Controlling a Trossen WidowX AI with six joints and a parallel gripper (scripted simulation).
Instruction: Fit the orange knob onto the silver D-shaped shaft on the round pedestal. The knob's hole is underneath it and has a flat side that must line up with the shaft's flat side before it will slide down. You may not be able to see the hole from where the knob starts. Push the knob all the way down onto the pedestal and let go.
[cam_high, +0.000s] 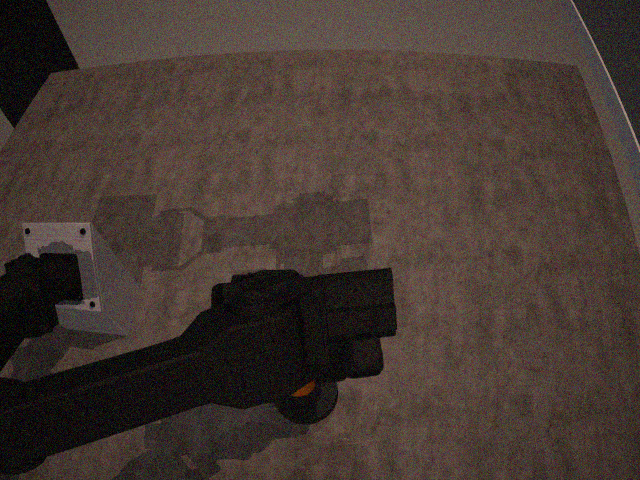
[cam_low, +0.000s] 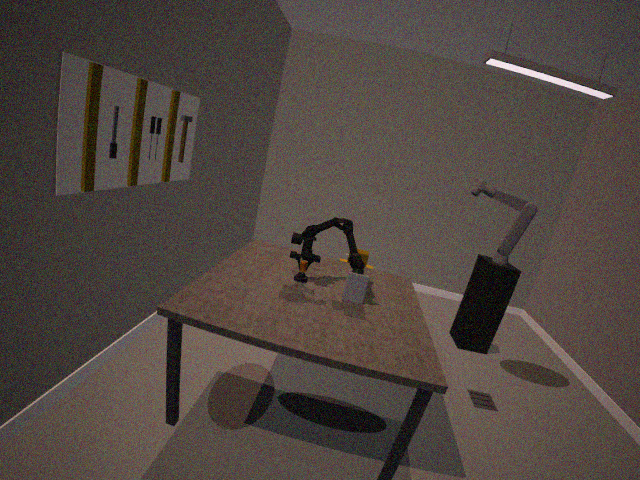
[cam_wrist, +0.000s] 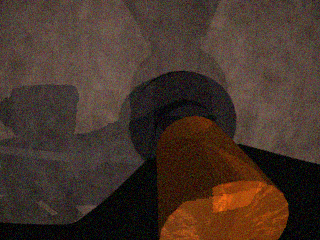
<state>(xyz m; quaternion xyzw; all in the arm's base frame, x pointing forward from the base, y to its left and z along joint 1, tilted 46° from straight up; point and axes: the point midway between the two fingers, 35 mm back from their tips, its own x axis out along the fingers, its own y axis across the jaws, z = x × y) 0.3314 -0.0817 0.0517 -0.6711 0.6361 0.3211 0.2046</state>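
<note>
The orange knob lies 3 cm above my gripper tip. The rest, counted from my gripper tip: D-shaft pedestal (4 cm below).
</note>
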